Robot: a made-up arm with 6 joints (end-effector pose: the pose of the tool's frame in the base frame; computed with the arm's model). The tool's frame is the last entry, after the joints. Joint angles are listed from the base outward.
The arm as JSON. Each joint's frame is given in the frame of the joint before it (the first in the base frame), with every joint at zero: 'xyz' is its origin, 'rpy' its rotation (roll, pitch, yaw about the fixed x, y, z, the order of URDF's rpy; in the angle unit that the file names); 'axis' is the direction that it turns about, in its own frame. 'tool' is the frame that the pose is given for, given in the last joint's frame.
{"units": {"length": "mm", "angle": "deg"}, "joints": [
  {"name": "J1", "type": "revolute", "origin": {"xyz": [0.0, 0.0, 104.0], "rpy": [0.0, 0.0, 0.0]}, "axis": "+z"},
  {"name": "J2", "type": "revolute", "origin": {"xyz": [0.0, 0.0, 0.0], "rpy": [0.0, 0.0, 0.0]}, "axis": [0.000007, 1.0, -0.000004]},
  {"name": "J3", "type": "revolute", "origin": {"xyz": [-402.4, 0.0, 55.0], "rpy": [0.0, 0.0, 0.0]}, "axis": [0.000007, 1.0, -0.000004]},
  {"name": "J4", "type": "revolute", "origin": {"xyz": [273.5, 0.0, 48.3], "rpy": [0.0, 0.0, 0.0]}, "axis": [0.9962, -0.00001, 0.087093]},
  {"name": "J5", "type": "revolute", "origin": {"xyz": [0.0, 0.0, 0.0], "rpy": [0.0, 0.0, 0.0]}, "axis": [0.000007, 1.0, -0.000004]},
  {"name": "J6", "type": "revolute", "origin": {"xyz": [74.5, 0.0, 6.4], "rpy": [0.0, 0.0, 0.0]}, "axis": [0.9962, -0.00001, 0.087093]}
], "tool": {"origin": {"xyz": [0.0, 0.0, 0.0], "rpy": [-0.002, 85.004, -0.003]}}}
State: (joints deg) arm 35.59 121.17 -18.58 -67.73 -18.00 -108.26
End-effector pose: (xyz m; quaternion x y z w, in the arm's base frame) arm 0.1845 0.1582 0.0707 -0.9547 -0.2600 0.0548 0.1338
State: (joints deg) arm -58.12 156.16 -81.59 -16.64 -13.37 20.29
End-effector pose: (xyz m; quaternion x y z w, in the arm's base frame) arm 0.2949 -0.4648 -0.0969 0.4865 0.8249 -0.1017 0.2692
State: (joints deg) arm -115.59 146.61 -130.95 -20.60 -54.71 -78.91
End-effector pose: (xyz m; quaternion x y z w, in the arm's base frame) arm -0.2812 -0.6368 0.3003 0.0450 -0.4195 0.8938 0.1521
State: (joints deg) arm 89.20 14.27 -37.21 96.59 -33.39 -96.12
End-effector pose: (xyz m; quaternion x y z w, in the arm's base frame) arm 0.0396 -0.0865 0.4327 -0.1902 0.5442 0.4624 0.6737
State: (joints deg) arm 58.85 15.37 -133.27 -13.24 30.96 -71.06
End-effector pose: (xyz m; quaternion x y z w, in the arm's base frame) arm -0.2756 -0.4730 0.5570 0.0410 0.0481 -0.2029 0.9772
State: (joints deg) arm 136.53 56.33 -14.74 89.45 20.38 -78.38
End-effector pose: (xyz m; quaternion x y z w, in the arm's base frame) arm -0.1017 0.0604 0.2820 0.8186 -0.3326 -0.4673 0.0288
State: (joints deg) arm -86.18 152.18 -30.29 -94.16 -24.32 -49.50
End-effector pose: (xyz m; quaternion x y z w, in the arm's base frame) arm 0.0469 -0.2427 -0.0744 -0.4126 0.8540 0.1335 0.2873
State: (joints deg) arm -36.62 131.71 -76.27 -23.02 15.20 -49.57
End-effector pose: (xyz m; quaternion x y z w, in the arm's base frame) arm 0.4253 -0.3257 0.1028 -0.2841 0.9317 -0.2082 0.0882
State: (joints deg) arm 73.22 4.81 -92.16 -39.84 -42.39 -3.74
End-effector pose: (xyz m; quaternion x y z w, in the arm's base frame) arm -0.1674 -0.4434 0.5217 0.1313 -0.3527 0.2324 0.8969
